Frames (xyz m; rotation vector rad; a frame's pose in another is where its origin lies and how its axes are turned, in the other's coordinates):
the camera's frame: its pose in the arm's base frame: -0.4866 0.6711 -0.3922 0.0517 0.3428 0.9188
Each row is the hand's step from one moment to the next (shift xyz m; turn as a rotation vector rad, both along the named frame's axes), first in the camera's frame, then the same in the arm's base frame.
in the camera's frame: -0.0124 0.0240 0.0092 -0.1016 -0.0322 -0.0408
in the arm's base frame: -0.0225 0.0058 0.0166 -0.0445 -0.1036 -0.0174
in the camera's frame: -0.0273 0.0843 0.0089 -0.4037 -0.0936 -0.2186
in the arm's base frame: -0.0773 0.0308 0.0317 -0.2209 -0.3966 -0.1158
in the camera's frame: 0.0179 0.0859 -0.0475 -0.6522 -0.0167 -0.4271
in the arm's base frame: -0.0710 0.0616 -0.0334 -0.4835 -0.5663 -0.2315
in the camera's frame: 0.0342 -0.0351 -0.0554 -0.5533 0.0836 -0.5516
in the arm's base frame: 0.0288 -0.0001 -0.0681 -0.5445 -0.4400 -0.3567
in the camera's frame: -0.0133 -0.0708 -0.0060 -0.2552 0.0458 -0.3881
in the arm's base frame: 0.0452 -0.0542 -0.0155 -0.2985 -0.2121 -0.2894
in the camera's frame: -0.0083 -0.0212 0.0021 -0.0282 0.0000 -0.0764
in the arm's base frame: 0.0124 -0.0192 0.0002 -0.0395 -0.0299 -0.0646
